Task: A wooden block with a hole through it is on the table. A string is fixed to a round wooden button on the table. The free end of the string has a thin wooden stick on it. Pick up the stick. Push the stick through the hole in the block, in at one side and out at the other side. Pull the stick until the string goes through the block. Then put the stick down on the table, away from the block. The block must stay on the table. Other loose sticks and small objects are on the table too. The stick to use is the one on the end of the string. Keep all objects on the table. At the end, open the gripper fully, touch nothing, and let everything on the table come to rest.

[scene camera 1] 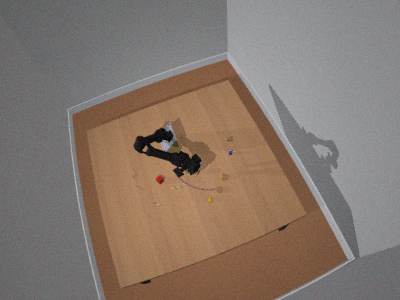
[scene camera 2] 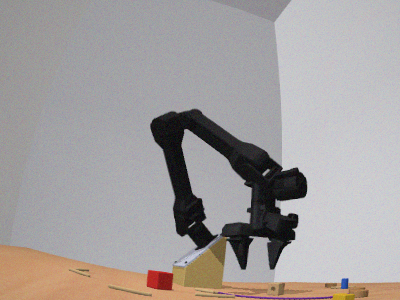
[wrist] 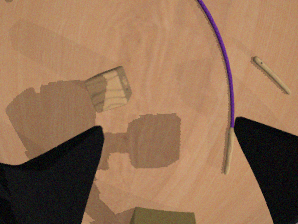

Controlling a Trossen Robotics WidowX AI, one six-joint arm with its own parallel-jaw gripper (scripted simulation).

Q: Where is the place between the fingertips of my gripper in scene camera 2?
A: At 258, 269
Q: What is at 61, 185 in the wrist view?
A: My gripper.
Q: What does my gripper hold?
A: Nothing.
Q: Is my gripper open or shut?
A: Open.
